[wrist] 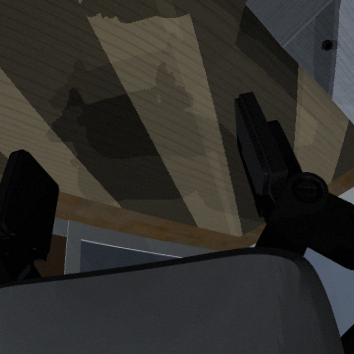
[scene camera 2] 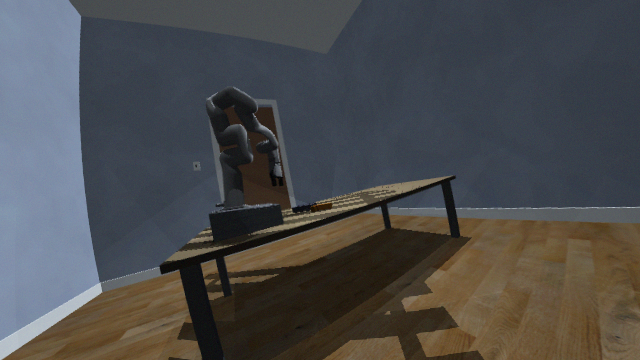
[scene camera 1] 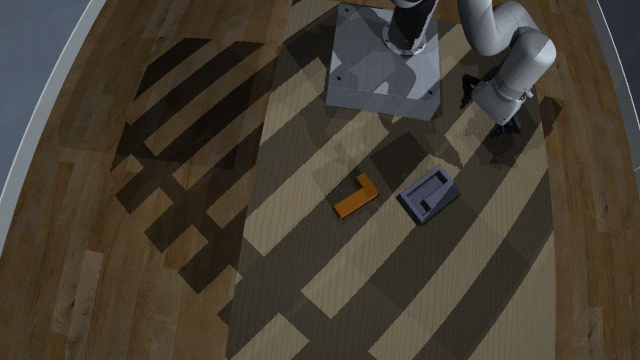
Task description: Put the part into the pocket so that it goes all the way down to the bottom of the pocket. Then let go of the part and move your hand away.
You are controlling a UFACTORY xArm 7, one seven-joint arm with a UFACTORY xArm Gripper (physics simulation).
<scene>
My gripper is open and holds nothing. An orange L-shaped part sits on the table.
</scene>
